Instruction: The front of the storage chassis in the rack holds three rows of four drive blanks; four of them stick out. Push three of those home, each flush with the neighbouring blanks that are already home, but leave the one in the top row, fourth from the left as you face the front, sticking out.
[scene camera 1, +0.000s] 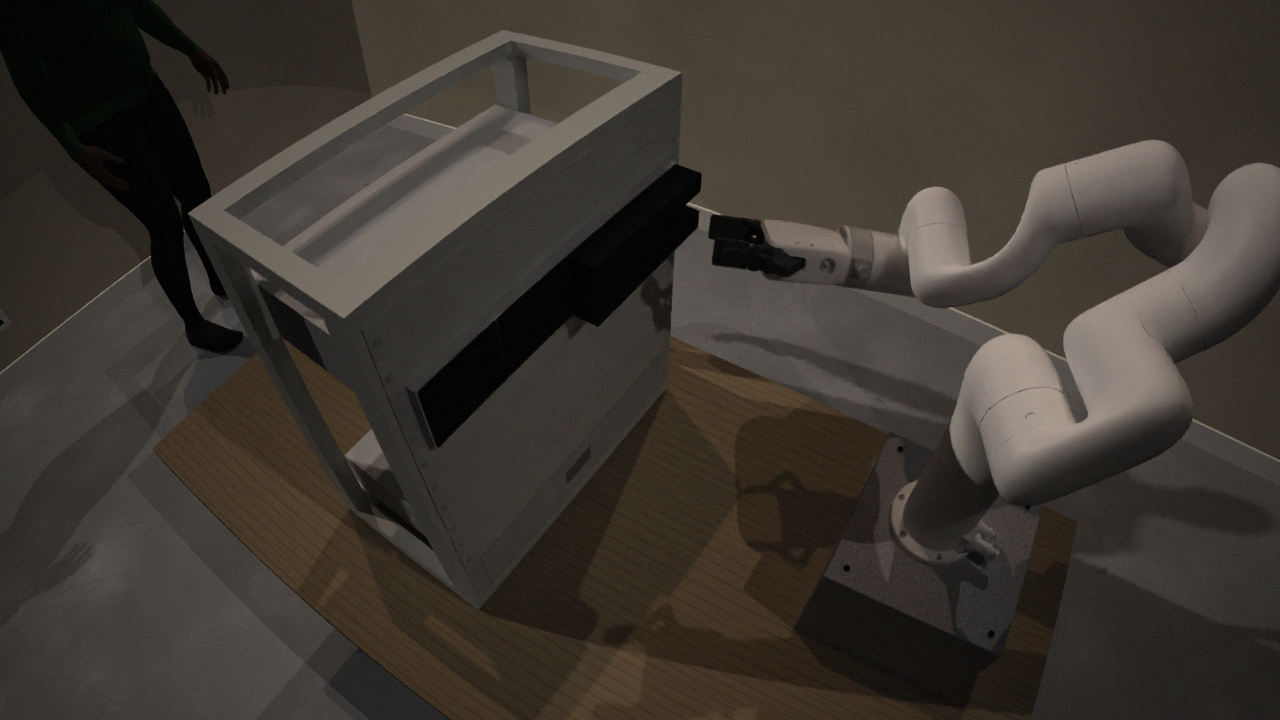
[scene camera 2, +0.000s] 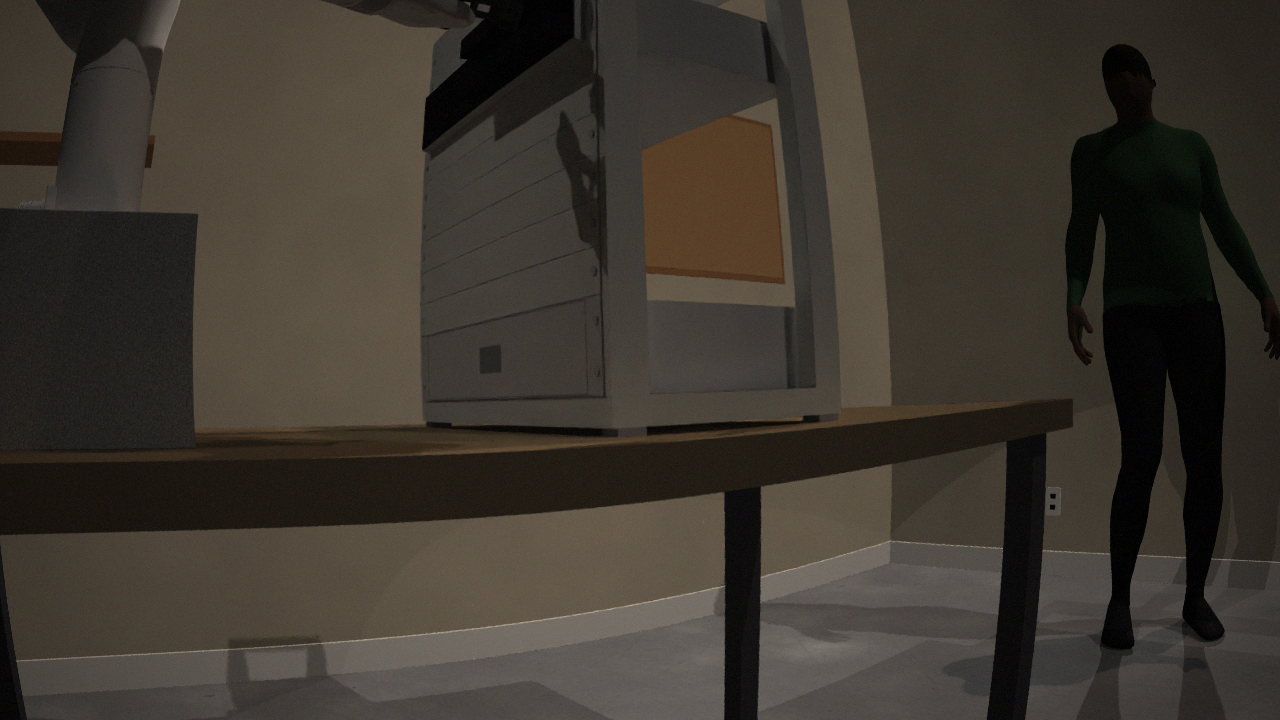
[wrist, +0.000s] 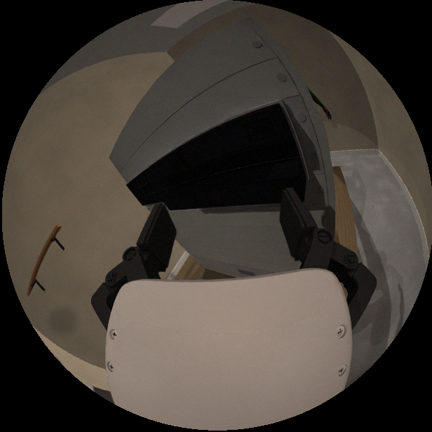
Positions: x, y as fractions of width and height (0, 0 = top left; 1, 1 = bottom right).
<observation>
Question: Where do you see the gripper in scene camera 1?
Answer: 0.56, 0.33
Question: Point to a grey rack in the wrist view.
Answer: At 0.53, 0.29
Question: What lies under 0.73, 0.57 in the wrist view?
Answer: The gripper.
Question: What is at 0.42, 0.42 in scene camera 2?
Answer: A grey rack.
</observation>
